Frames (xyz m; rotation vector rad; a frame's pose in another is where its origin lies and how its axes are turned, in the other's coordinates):
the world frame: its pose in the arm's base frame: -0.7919 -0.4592 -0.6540 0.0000 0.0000 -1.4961
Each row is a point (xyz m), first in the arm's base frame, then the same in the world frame.
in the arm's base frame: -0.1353 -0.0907 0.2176
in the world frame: -0.3185 0.6823 0.8716
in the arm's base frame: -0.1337 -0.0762 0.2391
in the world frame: -0.3328 0.6849 0.8931
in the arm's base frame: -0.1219 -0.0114 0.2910
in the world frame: -0.3966 0.7015 0.9450
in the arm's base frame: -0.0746 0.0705 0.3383
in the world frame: -0.4747 0.7548 0.9923
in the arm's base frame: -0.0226 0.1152 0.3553
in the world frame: -0.5154 0.8100 1.0093
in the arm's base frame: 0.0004 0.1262 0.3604
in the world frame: -0.5246 0.8338 1.0144
